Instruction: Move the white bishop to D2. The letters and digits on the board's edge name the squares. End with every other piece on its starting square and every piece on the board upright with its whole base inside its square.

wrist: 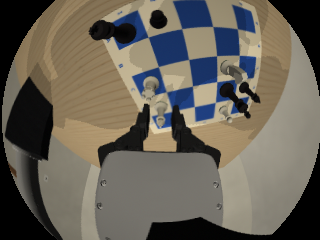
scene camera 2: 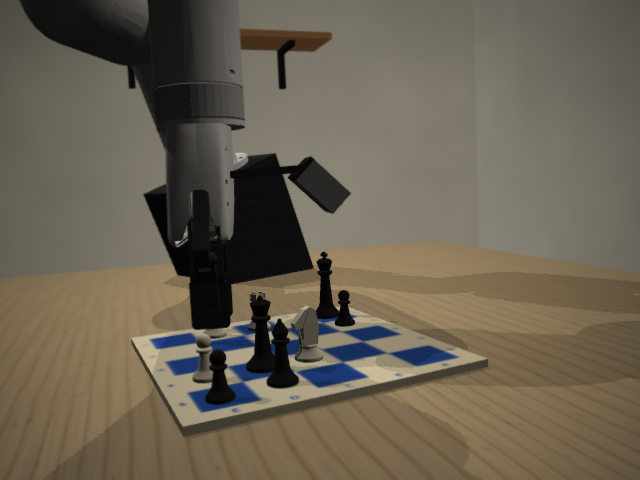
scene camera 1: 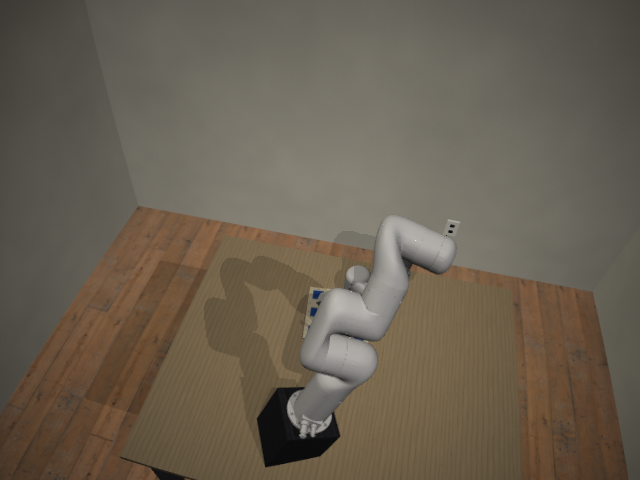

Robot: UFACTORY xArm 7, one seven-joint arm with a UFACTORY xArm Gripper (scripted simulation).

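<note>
There is a black pawn (scene camera 2: 220,393) here, and a black bishop (scene camera 2: 282,376) too. I can see a board (scene camera 2: 374,355) (wrist: 185,56) as well, and my own gripper (scene camera 2: 213,322) (wrist: 160,111) is visible.
</note>
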